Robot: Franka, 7 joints.
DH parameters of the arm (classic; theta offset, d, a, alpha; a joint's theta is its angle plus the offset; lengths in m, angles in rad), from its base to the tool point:
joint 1: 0 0.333 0 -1.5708
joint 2: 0 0 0 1.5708
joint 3: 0 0.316 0.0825 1.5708
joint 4: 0 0 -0.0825 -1.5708
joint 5: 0 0.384 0 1.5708
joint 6: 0 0 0.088 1.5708
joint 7: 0 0.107 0 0
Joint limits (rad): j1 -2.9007..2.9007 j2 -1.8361..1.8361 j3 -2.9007..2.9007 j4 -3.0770..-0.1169 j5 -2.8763..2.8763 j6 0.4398..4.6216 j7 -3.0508..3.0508
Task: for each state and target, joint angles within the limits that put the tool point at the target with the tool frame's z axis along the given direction. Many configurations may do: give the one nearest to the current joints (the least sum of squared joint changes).
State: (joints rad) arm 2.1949 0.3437 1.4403 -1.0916 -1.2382 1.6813 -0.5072
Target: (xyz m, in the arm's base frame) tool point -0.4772 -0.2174 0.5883 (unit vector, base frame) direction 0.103 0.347 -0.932
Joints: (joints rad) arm 2.2122 0.4763 1.7610 -1.6050 -0.6407 1.1843 -0.5072
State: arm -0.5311 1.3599 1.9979 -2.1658 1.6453 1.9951 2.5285
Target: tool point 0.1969 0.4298 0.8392 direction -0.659 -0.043 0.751
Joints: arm -0.2444 0.9788 2.1291 -1.6461 1.4888 1.9307 2.5285
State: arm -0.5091 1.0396 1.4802 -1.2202 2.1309 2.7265 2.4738
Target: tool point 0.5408 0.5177 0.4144 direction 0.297 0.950 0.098
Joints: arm -0.0073 1.0339 1.3091 -1.3192 1.8700 2.9474 2.4738
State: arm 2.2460 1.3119 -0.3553 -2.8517 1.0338 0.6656 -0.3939
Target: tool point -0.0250 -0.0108 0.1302 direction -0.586 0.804 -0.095
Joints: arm 1.7512 1.5816 -0.5152 -3.0748 1.3852 0.4398 -0.3939
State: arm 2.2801 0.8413 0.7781 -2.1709 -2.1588 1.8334 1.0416
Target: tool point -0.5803 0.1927 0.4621 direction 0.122 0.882 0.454
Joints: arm 2.3426 0.3673 0.7583 -1.9327 -2.1578 1.1200 1.0416
